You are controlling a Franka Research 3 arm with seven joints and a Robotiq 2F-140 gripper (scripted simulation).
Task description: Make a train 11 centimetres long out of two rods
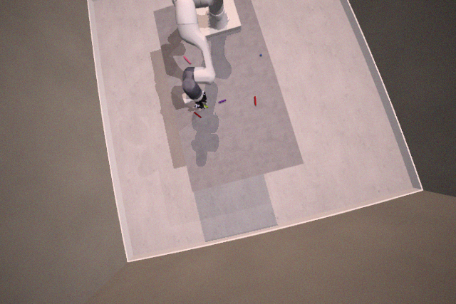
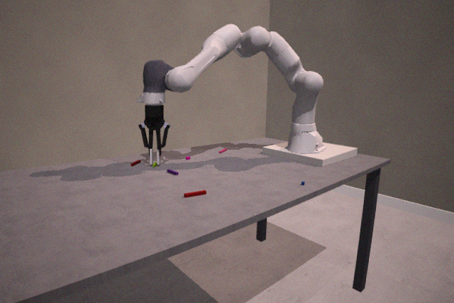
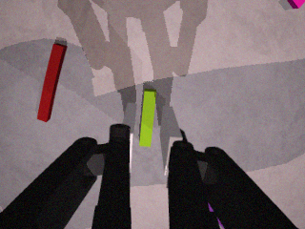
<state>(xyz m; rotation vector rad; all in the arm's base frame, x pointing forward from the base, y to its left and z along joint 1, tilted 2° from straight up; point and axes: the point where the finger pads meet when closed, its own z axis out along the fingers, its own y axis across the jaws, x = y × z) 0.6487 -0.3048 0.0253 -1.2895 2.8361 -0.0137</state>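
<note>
Now: the lime rod 4 cm below my hand. From my hand the other things lie so: red rod: 39 cm to the left, 8 cm ahead, 4 cm below; magenta rod: 18 cm behind, 4 cm below, 1 cm to the right; purple rod: 14 cm to the left, 4 cm below.
</note>
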